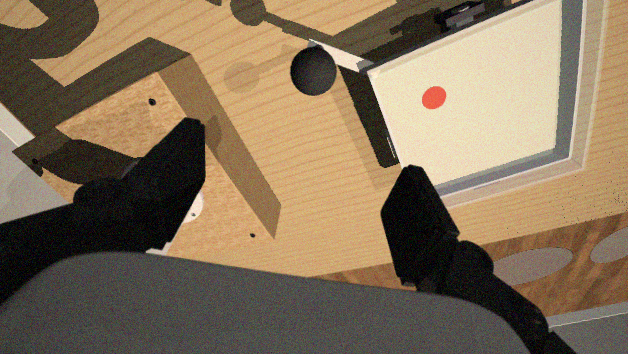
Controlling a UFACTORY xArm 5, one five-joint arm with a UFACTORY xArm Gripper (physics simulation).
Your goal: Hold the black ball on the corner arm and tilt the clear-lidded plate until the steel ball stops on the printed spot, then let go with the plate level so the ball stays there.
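The black ball stands at the end of the pale corner arm, beyond the fingertips and apart from both fingers. My gripper is wide open with nothing between its fingers. The clear-lidded plate is at the right, with a cream floor and pale rims. Its printed red spot is bare, near the plate's arm-side corner. The steel ball does not show. My right finger covers a bit of the plate's near left corner. Whether the plate is exactly level, I cannot tell.
A wooden block with small dark holes and a pale disc lies at the left, partly behind my left finger. A dark bracket is at the plate's far edge. The wooden table ends at the lower right. Dark shadows cross the upper left.
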